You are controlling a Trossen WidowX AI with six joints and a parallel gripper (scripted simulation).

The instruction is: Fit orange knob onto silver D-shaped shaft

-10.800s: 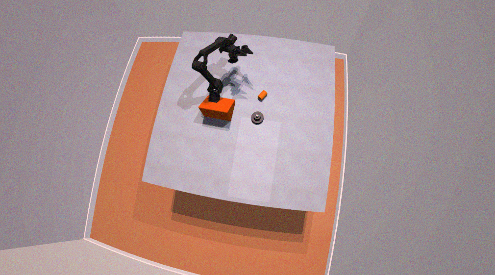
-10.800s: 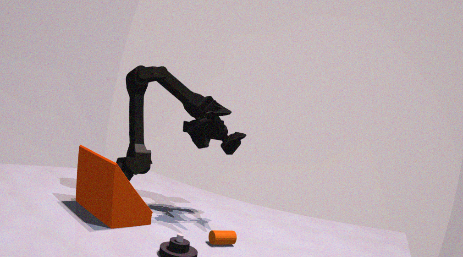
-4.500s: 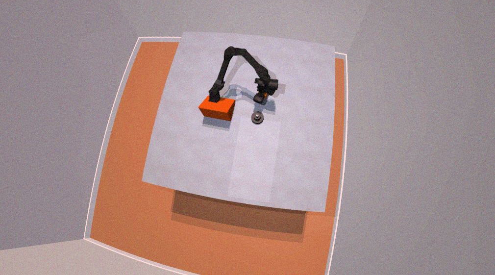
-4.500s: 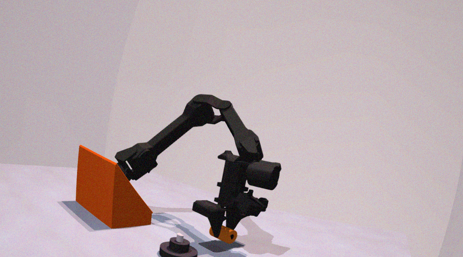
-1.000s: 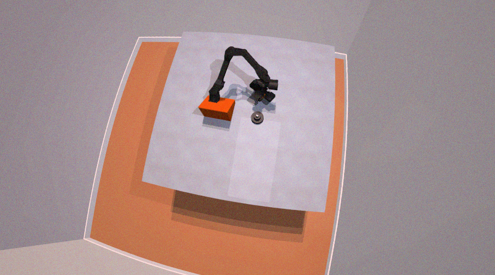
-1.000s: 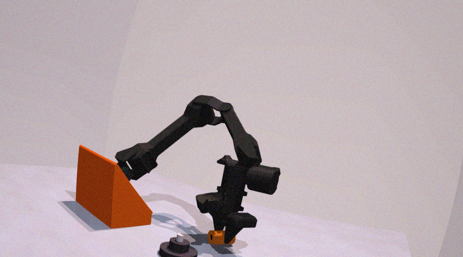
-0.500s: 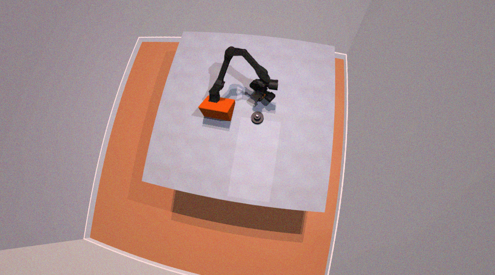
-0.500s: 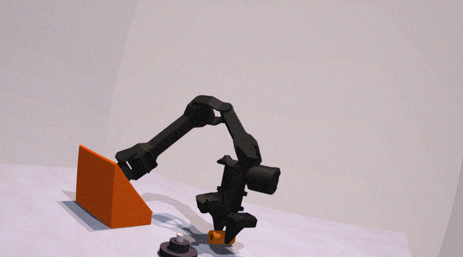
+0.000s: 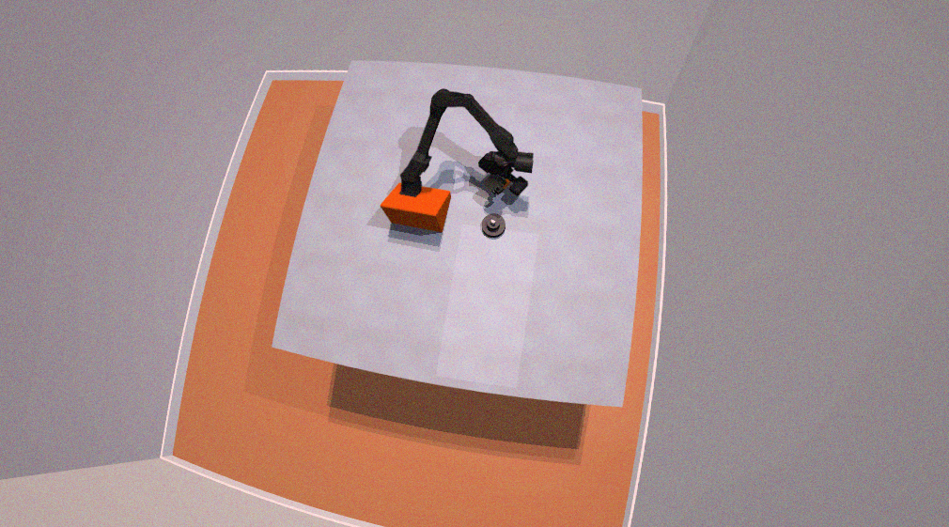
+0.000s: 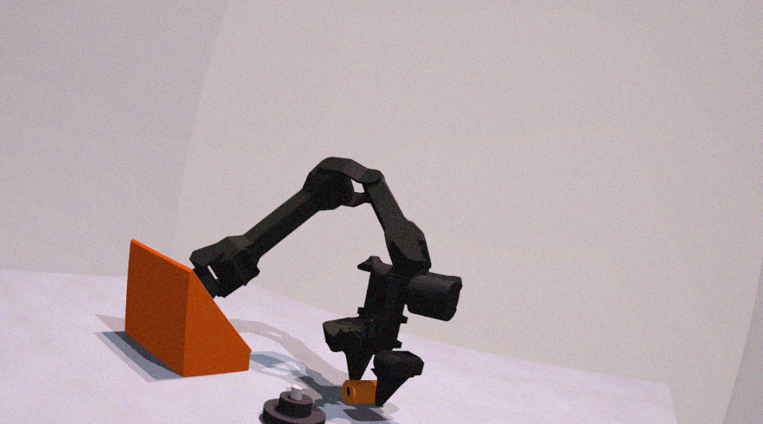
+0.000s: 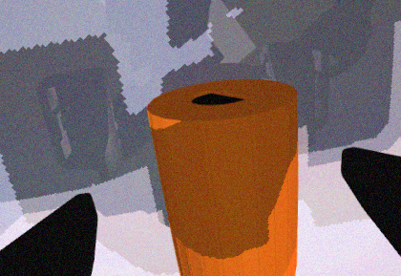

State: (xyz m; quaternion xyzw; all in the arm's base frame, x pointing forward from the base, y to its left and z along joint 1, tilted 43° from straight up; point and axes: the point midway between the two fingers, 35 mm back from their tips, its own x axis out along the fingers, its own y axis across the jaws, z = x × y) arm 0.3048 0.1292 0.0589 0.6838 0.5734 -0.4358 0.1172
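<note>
Now: the orange knob 10 mm to the left of my gripper tip and 10 mm above it. Round my gripper tip: round pedestal (170 mm to the right, 20 mm above).
</note>
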